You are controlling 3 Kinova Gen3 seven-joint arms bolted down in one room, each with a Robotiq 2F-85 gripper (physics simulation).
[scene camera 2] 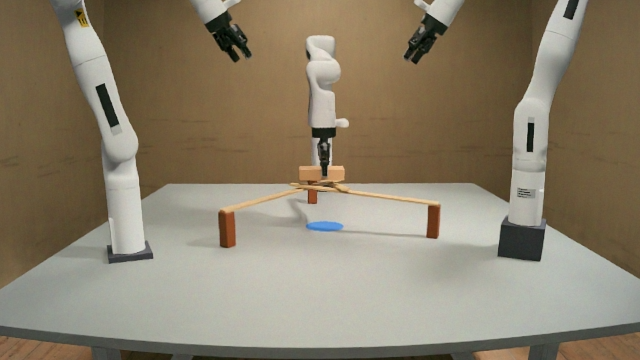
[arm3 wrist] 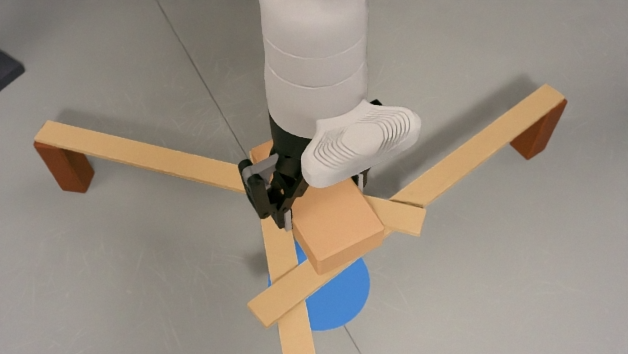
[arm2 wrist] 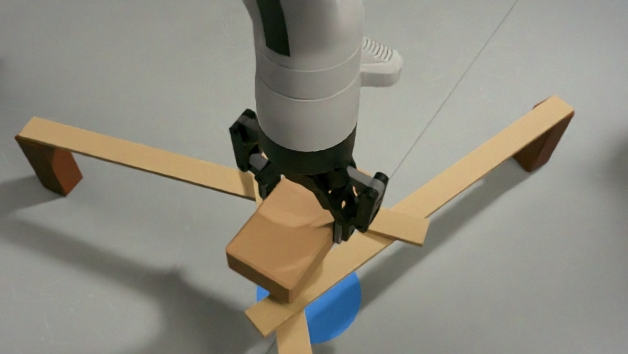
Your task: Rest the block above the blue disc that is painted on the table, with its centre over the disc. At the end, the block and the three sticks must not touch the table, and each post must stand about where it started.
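Observation:
The orange-tan block point(arm2 wrist: 280, 245) point(arm3 wrist: 337, 225) point(scene camera 2: 307, 173) is level, low over the sticks' crossing; I cannot tell whether it touches them. Arm1's gripper point(arm2 wrist: 302, 212) point(arm3 wrist: 324, 200) point(scene camera 2: 324, 173) is shut on its middle. Three sticks overlap: one stick point(arm2 wrist: 135, 155) point(arm3 wrist: 475, 150), another stick point(arm2 wrist: 475, 165) and a third stick point(arm2 wrist: 294, 335) point(arm3 wrist: 140, 155). Red-brown posts point(scene camera 2: 227, 229) point(scene camera 2: 433, 221) point(scene camera 2: 312, 196) stand upright under their outer ends. The blue disc point(arm2 wrist: 340, 315) point(arm3 wrist: 345, 295) point(scene camera 2: 324, 226) lies below the crossing. Arm2's and arm3's own grippers do not show in their wrist views.
In scene camera 2, a left arm's gripper point(scene camera 2: 242, 58) and a right arm's gripper point(scene camera 2: 411, 58) hang high, fingers a little apart. Arm bases point(scene camera 2: 130, 252) point(scene camera 2: 522, 241) stand at the left and right of the grey table point(scene camera 2: 320, 300). The holding arm rises behind the crossing.

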